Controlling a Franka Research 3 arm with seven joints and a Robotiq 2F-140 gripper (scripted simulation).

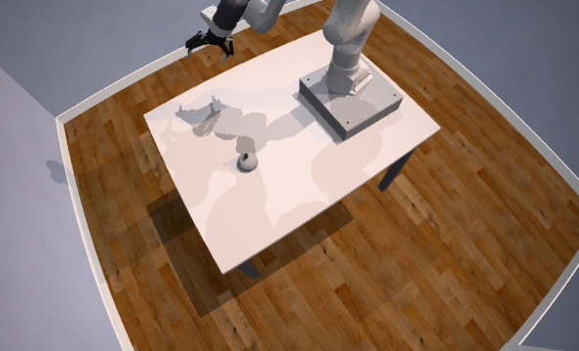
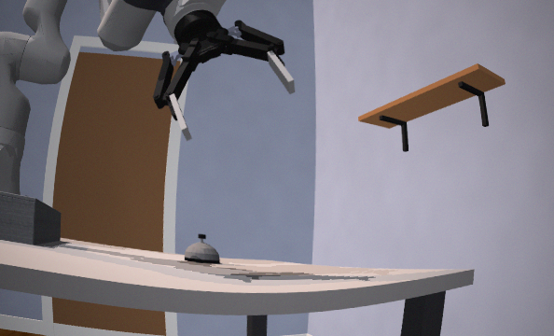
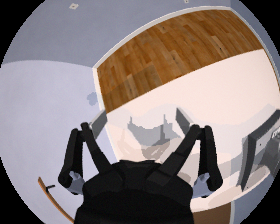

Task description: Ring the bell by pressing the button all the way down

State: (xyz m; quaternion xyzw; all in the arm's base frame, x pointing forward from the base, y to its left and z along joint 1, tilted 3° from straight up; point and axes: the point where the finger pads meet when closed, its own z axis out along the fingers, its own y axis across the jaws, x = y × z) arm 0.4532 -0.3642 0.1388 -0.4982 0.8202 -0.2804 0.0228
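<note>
My gripper is now 8 cm short of the dark button, 43 cm to the right of it and 17 cm above it. Round my hand: bell 8 cm ahead, 43 cm to the left, 18 cm below.
</note>
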